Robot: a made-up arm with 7 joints.
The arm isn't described. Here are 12 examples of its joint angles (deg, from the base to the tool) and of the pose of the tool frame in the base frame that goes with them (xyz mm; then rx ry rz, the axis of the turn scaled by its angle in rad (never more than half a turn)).
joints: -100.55 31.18 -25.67 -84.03 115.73 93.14 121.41
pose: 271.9 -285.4 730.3 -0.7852 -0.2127 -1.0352
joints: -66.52 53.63 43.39 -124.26 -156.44 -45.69 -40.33
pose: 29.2 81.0 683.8 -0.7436 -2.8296 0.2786
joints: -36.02 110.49 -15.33 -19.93 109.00 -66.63 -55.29
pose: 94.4 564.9 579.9 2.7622 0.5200 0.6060
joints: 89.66 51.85 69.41 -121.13 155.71 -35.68 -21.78
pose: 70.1 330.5 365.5 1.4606 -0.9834 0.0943
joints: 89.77 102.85 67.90 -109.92 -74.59 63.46 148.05
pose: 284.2 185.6 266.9 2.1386 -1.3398 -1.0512
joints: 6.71 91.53 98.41 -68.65 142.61 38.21 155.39
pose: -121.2 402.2 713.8 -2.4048 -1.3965 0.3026
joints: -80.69 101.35 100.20 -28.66 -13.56 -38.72 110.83
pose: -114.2 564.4 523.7 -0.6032 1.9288 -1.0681
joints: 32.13 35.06 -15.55 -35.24 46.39 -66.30 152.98
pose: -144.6 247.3 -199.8 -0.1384 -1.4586 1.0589
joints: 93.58 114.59 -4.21 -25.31 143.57 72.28 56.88
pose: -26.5 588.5 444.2 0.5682 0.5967 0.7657
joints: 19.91 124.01 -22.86 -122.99 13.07 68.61 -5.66
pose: 213.8 122.9 141.6 0.9897 1.5604 -2.5004
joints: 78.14 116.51 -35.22 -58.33 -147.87 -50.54 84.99
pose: -171.3 555.2 254.2 1.7775 -1.1626 1.2473
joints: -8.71 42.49 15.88 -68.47 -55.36 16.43 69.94
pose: 381.4 279.7 140.2 1.6526 -0.4202 -0.9699
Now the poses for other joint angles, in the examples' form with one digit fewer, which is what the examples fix.
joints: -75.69 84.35 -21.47 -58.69 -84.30 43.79 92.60
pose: 428 230 651 2.864 -0.274 0.031
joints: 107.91 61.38 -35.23 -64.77 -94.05 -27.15 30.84
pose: -607 92 285 -1.863 -0.525 -2.410
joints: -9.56 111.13 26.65 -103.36 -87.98 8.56 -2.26
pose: 302 60 587 -1.512 -1.566 0.212
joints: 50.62 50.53 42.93 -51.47 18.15 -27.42 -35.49
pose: -158 519 163 1.562 0.870 -1.679
